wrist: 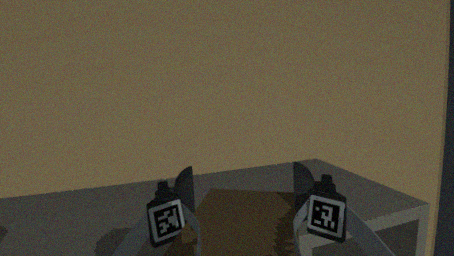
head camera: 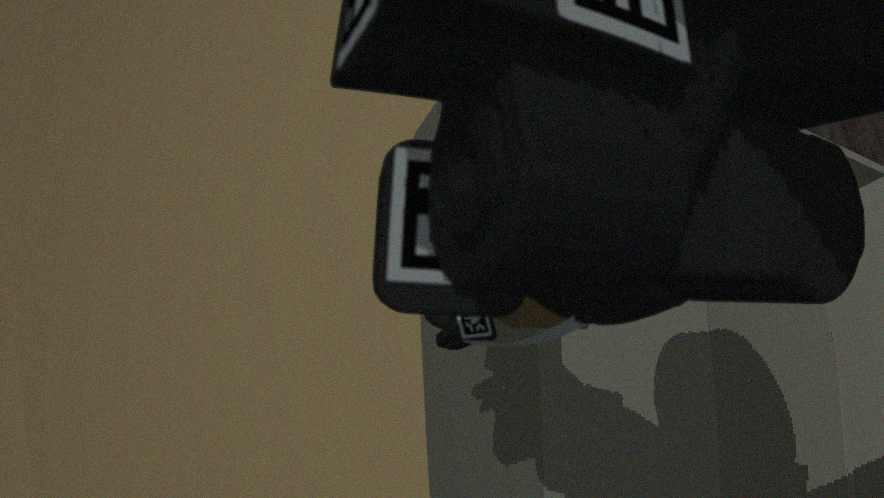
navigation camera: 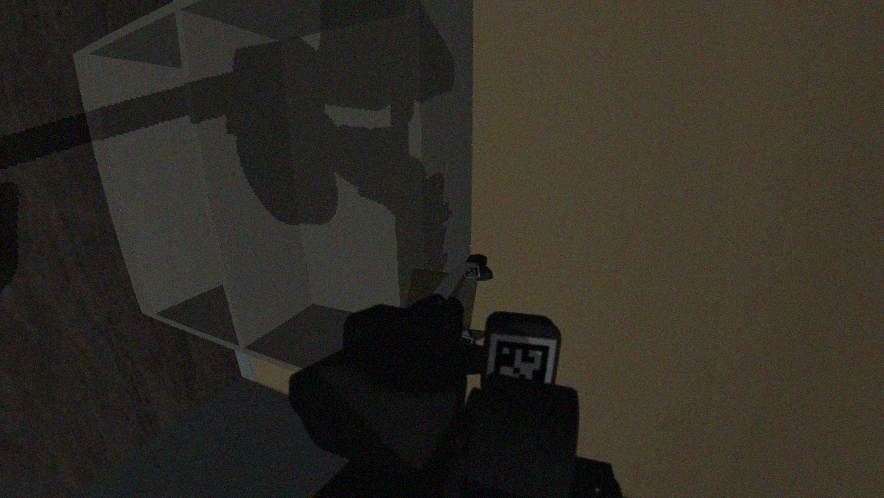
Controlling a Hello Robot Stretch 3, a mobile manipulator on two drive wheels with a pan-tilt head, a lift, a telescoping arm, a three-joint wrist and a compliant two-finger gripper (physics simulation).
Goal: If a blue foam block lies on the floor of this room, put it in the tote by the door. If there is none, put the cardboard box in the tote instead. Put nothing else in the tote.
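Frame: origin at the robot's base, x ahead, y left, z up, level; centimetres.
Seen in the pictures: gripper, between the fingertips: [navigation camera: 476,300].
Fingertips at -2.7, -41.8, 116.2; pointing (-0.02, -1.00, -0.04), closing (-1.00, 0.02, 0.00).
Offsets run from my fingertips to a thing's top centre, as dx, dy, dz. "*": to the spot under its first point. Level surfaces: height alone.
A brown cardboard box @(+0.5, +5.3, -0.1) [navigation camera: 426,285] [wrist: 240,225] sits between the fingers of my gripper [navigation camera: 475,301] [wrist: 243,184], which is shut on it. In the head camera view, a small part of the box [head camera: 533,314] shows below the dark wrist, which hides the rest. The gripper and the box are close beside the grey shelf unit's side panel; I cannot tell whether they touch it. The tote does not show in these views. A blue foam block does not show.
The grey shelf unit @(* +18.8, -20.3, -10.2) [head camera: 457,445] [navigation camera: 459,210] [wrist: 350,182] has open compartments and stands against a yellow wall [head camera: 185,247] [navigation camera: 711,185] [wrist: 225,75]. Shadows of the robot fall across it. Dark brown wooden floor @(dz -116.1) [navigation camera: 68,247] shows at the left of the navigation view, with a blue-grey surface [navigation camera: 216,439] at the bottom.
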